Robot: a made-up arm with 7 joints.
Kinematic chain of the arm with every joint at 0, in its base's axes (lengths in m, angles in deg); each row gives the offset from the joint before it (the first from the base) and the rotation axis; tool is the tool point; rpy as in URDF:
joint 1: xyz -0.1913 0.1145 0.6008 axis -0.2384 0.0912 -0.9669
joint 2: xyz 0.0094 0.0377 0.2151 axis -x
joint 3: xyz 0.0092 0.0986 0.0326 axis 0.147 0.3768 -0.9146
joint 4: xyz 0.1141 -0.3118 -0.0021 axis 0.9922 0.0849 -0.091
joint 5: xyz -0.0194 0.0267 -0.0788 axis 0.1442 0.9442 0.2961
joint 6: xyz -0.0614 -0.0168 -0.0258 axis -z
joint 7: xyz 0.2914 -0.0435 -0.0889 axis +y
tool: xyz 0.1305 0.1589 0.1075 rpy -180 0 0
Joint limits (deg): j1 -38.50..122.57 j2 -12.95..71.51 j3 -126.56..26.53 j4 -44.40..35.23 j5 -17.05..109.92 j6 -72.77..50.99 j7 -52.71..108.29
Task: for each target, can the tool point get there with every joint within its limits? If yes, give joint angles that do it. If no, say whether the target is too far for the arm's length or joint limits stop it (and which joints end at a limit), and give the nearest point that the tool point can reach.
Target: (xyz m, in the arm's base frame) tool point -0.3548 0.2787 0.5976
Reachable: yes | joints -17.47 -2.82 5.37 -29.36 66.19 -63.14 53.51
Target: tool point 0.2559 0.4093 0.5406
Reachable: yes | joints 16.51 -1.15 -85.57 -13.37 27.58 -20.02 84.15
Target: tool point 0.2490 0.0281 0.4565
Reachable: yes | joints 12.46 64.57 -47.83 -12.08 2.92 -21.06 66.84
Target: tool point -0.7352 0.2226 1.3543
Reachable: no: joint limits stop it (at a limit: joint 3, joint 4, joint 6) | nearest point -0.6432 0.2026 1.2790 | short by 0.121 m
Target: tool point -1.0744 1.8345 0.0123
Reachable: no: too far | nearest point -0.4687 0.9105 0.4949 | short by 1.206 m
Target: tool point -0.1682 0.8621 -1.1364
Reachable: no: too far | nearest point 0.0058 0.5635 0.1311 | short by 1.314 m
